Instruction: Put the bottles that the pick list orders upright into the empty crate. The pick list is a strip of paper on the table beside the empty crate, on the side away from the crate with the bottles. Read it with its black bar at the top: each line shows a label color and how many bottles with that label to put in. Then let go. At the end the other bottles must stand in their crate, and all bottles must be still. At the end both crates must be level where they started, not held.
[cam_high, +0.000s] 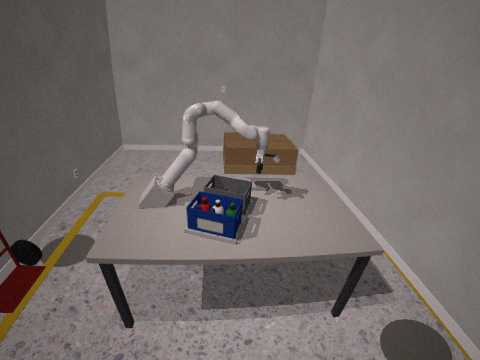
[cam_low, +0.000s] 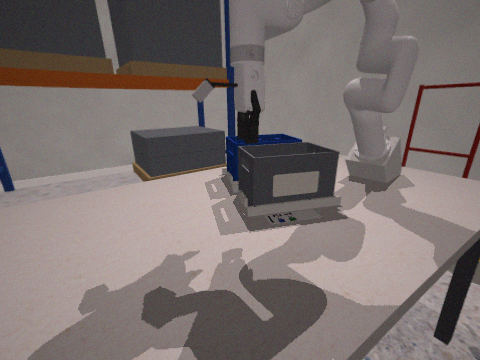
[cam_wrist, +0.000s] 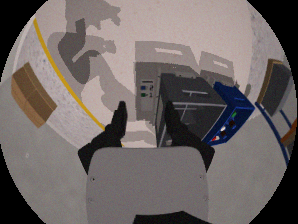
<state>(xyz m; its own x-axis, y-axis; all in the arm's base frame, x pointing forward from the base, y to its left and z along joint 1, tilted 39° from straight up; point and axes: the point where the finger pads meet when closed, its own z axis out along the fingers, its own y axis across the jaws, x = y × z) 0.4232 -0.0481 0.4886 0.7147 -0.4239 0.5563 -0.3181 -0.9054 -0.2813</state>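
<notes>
The blue crate is 320 mm behind my hand, 280 mm to the right of it and 170 mm below it. The rest, counted from my hand: pick list: 130 mm behind, 50 mm to the left, 250 mm below; green-label bottle: 220 mm behind, 270 mm to the right, 160 mm below; grey crate: 220 mm behind, 60 mm to the right, 170 mm below.
</notes>
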